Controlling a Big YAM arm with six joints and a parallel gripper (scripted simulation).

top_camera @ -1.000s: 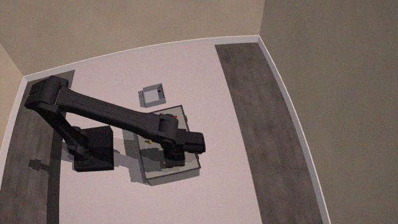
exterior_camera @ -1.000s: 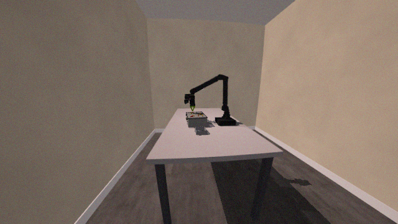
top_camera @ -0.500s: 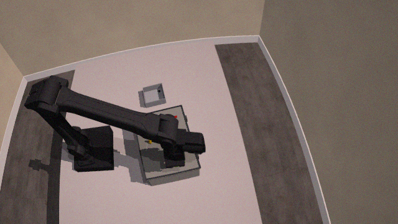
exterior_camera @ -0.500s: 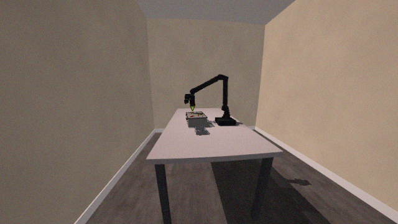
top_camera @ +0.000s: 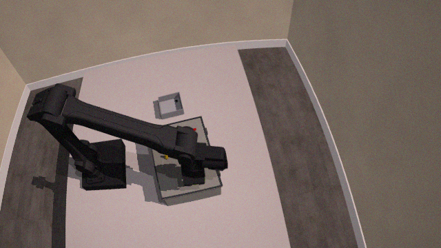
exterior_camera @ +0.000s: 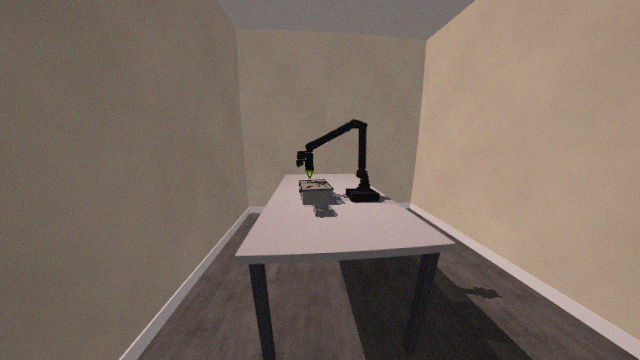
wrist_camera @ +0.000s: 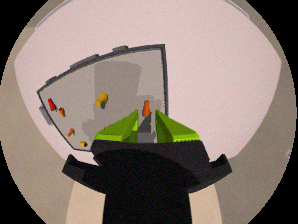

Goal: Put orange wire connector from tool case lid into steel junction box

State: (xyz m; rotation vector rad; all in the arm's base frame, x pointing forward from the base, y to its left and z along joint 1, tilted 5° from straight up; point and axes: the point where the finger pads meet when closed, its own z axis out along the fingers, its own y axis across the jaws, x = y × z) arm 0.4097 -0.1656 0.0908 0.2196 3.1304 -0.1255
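Right now my hand is 4 cm short of the red connector, 21 cm to the right of it and 3 cm above it. The rest, counted from my hand: tool case: 2 cm behind, 12 cm to the left, 6 cm below.
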